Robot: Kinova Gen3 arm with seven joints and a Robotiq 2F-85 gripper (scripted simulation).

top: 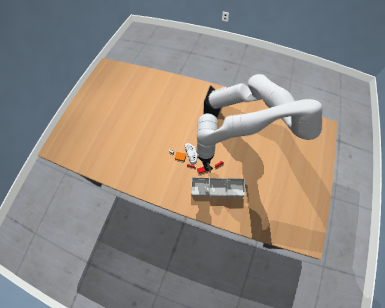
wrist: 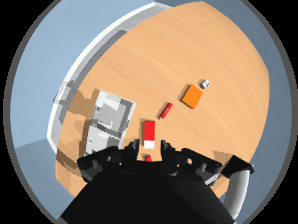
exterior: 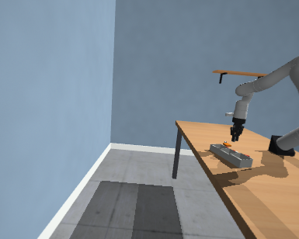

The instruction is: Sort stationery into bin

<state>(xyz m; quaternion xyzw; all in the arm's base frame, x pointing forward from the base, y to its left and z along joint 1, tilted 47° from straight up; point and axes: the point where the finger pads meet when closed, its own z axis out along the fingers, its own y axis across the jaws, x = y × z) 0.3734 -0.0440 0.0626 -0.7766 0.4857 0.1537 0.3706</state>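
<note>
My gripper is now 90 mm above the red-and-white item and 10 mm to the right of it. Round my hand: small pale piece 190 mm to the right, 90 mm below, 60 mm behind; orange block 130 mm to the right, 90 mm below, 40 mm behind; grey bin row 80 mm to the left, 80 mm ahead, 70 mm below.
</note>
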